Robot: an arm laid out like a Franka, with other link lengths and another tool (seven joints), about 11 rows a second.
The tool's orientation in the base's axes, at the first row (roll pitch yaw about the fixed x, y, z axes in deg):
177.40 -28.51 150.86
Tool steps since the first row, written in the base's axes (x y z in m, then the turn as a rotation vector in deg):
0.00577 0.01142 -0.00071 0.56 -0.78 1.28
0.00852 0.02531 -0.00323 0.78 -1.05 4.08
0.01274 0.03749 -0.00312 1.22 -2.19 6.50
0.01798 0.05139 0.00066 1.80 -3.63 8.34
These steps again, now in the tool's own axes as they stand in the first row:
0.00012 0.01273 0.00145 -0.15 -0.34 -1.56
0.00275 0.02599 0.00635 0.90 -0.35 -4.17
0.00477 0.03863 0.00790 1.23 -1.01 -6.78
0.00850 0.05341 0.00630 1.05 -1.89 -9.02

